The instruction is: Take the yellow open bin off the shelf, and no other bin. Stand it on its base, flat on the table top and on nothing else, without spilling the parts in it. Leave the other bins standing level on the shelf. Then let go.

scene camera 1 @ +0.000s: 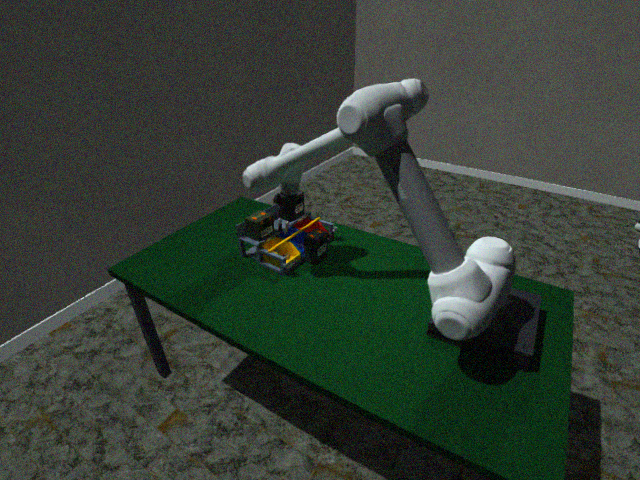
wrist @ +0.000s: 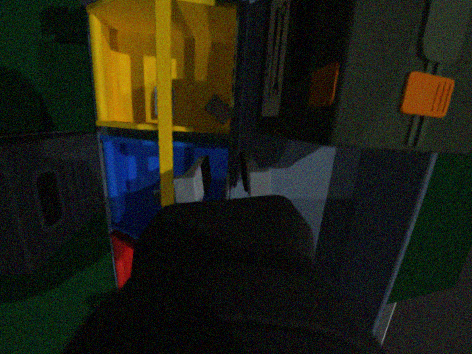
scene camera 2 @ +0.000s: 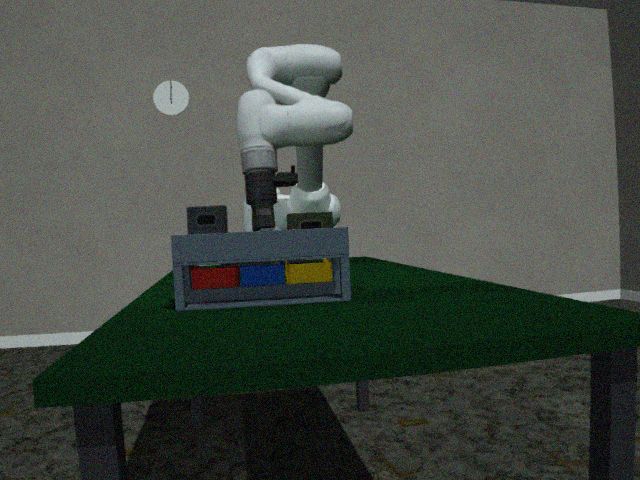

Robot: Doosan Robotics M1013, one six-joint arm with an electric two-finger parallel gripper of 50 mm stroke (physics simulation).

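Frame: origin at the arm's base, x ahead, y left, z up, level; metres.
Seen in the pictures: gripper, fingertip midpoint: (scene camera 1: 282, 232) (wrist: 225, 166).
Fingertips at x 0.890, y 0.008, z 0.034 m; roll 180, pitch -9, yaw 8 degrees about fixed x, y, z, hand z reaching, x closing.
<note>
A point is followed by its place in that frame.
The yellow open bin (scene camera 1: 290, 251) @(x 0.825, y 0.038, z -0.033 m) (scene camera 2: 309, 272) @(x 0.939, y 0.082, z -0.007 m) (wrist: 112, 65) @(x 0.777, y 0.099, z -0.057 m) stands on the shelf (scene camera 1: 251, 241) @(x 0.949, y 0.152, z 0.036 m) (scene camera 2: 258, 246) @(x 1.027, y -0.035, z 0.063 m) at the end of the row, with dark parts inside. The blue bin (scene camera 1: 296, 239) @(x 0.877, y -0.073, z -0.042 m) (scene camera 2: 262, 274) @(x 0.940, y -0.027, z -0.005 m) (wrist: 117, 155) @(x 0.777, y 0.003, z -0.046 m) stands beside it, then the red bin (scene camera 2: 214, 277) @(x 0.936, y -0.138, z -0.006 m) (wrist: 123, 255) @(x 0.777, y -0.118, z -0.028 m). A yellow bar (scene camera 1: 295, 234) @(x 0.837, y -0.018, z 0.025 m) (wrist: 165, 100) @(x 0.843, y 0.059, z 0.029 m) runs over the row. My gripper (scene camera 1: 280, 226) @(x 0.890, y 0.008, z 0.033 m) (wrist: 225, 166) @(x 0.890, y 0.008, z 0.033 m) points down, partly open and empty, over the blue bin's rear edge, not at the yellow bin. In scene camera 2 its fingertips are hidden behind the shelf's panel.
An olive case (scene camera 1: 258, 225) @(x 0.916, y 0.132, z 0.117 m) (scene camera 2: 310, 219) @(x 0.994, y 0.084, z 0.116 m) (wrist: 380, 100) @(x 0.932, y 0.055, z 0.131 m) with orange latches stands on the shelf behind the yellow bin. A dark case (scene camera 2: 206, 219) @(x 0.982, y -0.145, z 0.127 m) stands at the red end. Another dark case (scene camera 1: 319, 246) @(x 0.690, y 0.001, z 0.021 m) (wrist: 50, 200) @(x 0.754, y -0.019, z 0.035 m) stands on the green table (scene camera 1: 330, 310) @(x 0.478, y 0.237, z -0.066 m) (scene camera 2: 361, 335) @(x 1.379, y 0.108, z -0.066 m) in front of the bins.
</note>
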